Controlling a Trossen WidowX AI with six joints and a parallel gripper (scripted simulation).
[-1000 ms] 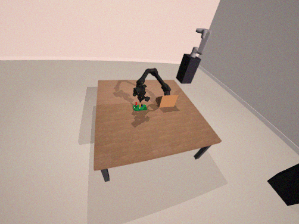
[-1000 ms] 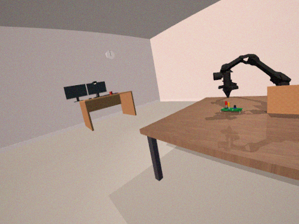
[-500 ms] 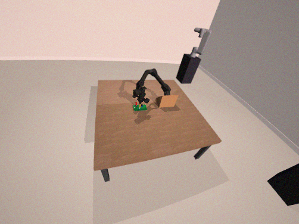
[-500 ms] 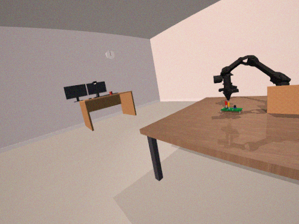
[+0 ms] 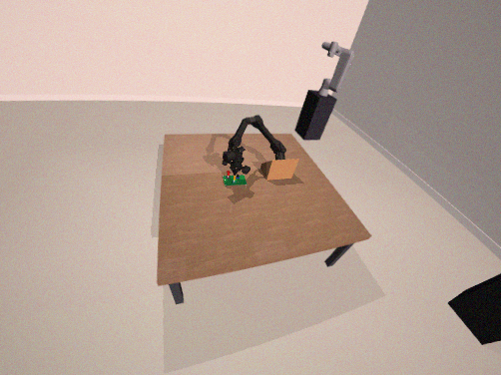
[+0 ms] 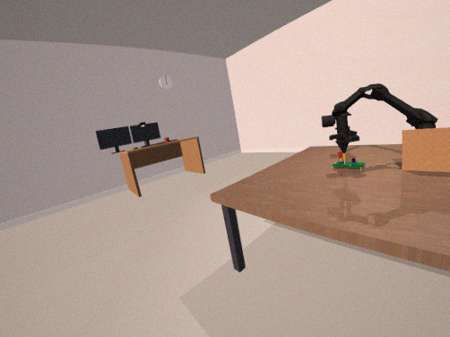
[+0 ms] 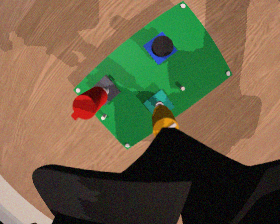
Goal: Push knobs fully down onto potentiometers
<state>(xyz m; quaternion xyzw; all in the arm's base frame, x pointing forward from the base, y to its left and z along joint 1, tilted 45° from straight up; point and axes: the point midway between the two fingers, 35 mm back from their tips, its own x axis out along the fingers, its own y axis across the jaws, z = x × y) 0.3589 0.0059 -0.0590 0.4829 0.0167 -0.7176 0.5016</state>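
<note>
My gripper tip is 20 mm above the yellow knob. Also, from my gripper tip: red knob (50 mm to the right, 30 mm ahead, 20 mm below).
</note>
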